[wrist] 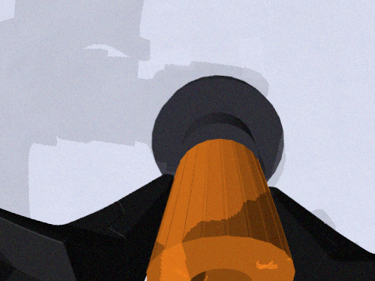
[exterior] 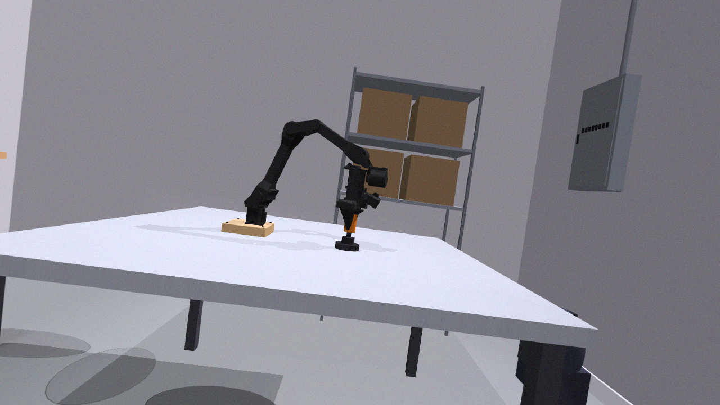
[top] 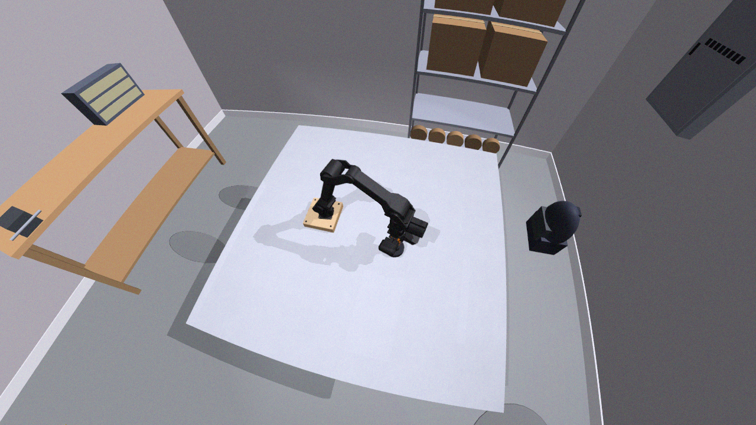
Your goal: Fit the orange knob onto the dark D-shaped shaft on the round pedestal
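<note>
Now: gripper tip 20 mm below the orange knob. The rest, counted from my gripper tip: dark round pedestal: 40 mm below.
</note>
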